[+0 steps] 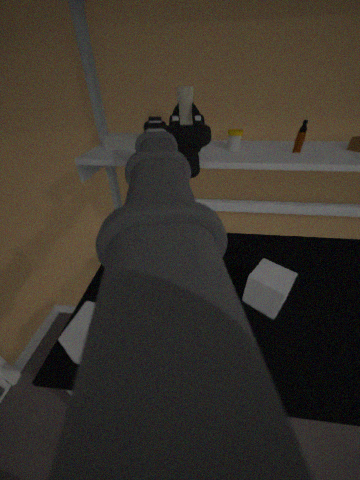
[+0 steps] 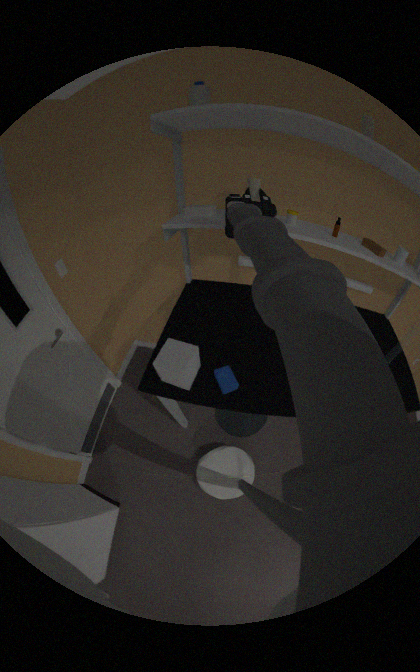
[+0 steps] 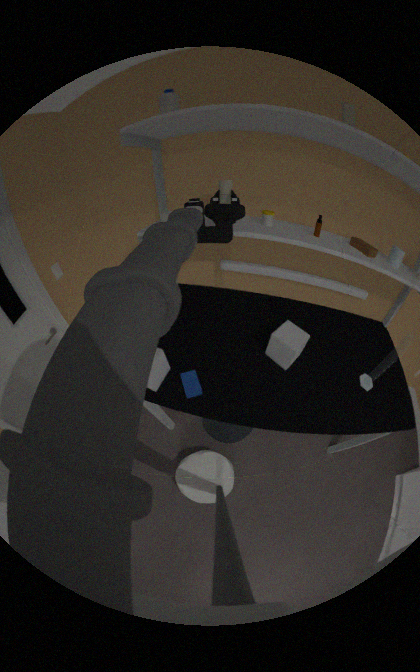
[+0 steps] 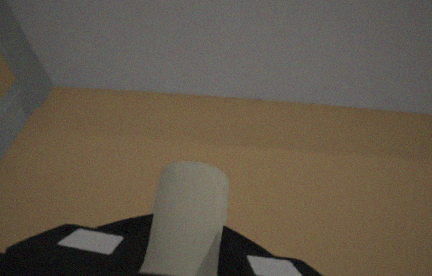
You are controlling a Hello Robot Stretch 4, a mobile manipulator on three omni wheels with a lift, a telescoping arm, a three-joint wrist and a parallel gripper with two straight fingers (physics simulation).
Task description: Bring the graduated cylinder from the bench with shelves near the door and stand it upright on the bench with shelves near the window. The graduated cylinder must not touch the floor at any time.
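Places are measured from the robot's base along level axes (x left, y down, z back), in centimetres.
Pixels of known places: gripper, fingertip midpoint: (image 1: 185, 106) (image 4: 185, 240).
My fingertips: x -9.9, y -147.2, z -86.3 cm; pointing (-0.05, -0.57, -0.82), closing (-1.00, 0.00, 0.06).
For each thing: its top centre in the pictures, then the offset to it from my fingertips. "pt": a spot on its surface instead. Level surfaces: height alone.
- lower shelf, surface height: dy +12.8 cm
- bench, surface height: dy +58.5 cm
- yellow-lidded jar, surface spot: (image 1: 234, 142) pt dy +10.1, dx -16.3, dz +3.7 cm
- orange bottle, surface spot: (image 1: 299, 142) pt dy +9.7, dx -36.0, dz +8.8 cm
The pale, whitish graduated cylinder (image 1: 185, 102) (image 2: 254, 185) (image 3: 226, 188) (image 4: 190, 215) is upright at the lower shelf (image 1: 265, 155) (image 2: 320, 239) (image 3: 295, 235) of the bench (image 1: 320, 350) on the door side. My black gripper (image 1: 186, 120) (image 2: 255, 196) (image 3: 225, 199) (image 4: 185, 240) has a finger close against each side of it and looks shut on it. The cylinder's top stands clear above the fingers. Its foot is hidden behind the gripper, so contact with the shelf cannot be seen. The bench near the window does not show.
A yellow-lidded jar (image 1: 234, 142) (image 3: 268, 220) and an orange bottle (image 1: 299, 142) (image 3: 318, 228) stand to the right on the shelf. An upper shelf (image 2: 250, 117) (image 4: 250, 50) hangs above. White boxes (image 1: 270, 287) (image 2: 177, 362) and a blue box (image 2: 226, 380) are on the bench. A round stool (image 2: 225, 457) stands in front.
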